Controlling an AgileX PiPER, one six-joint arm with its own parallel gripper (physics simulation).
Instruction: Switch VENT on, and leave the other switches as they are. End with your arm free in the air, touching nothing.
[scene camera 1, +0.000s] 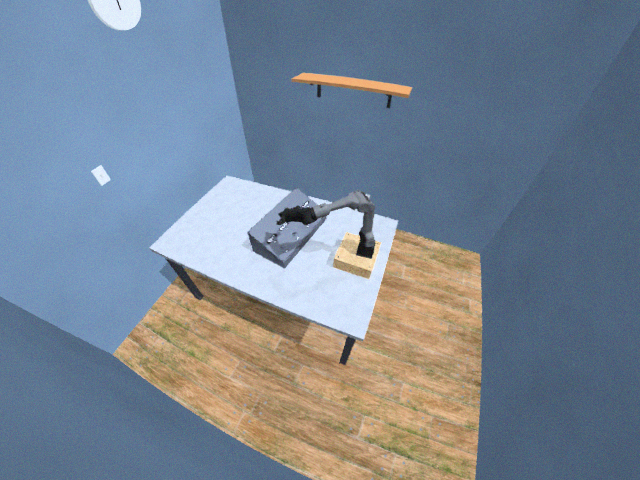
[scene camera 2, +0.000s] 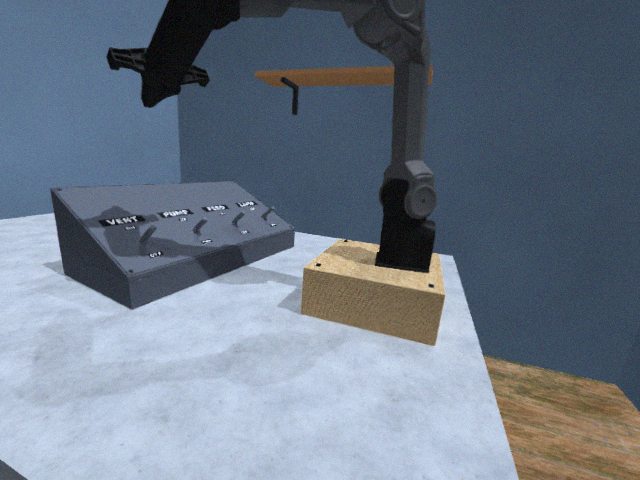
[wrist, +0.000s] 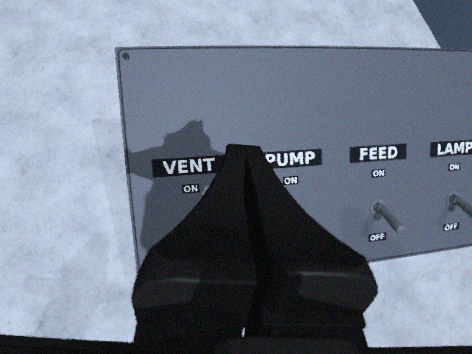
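The grey sloped switch panel stands on the table. In scene camera 2, the VENT lever leans like its neighbours, its lean matching OFF; the fingers hide it in the wrist view. The PUMP lever is also hidden there. The FEED lever and the LAMP lever point down toward OFF. My gripper is shut with nothing between its fingertips. It hangs in the air above the panel, apart from the levers.
My arm's base stands on a wooden block at the right end of the table. An orange shelf is on the back wall. The arm's shadow falls across the panel around VENT.
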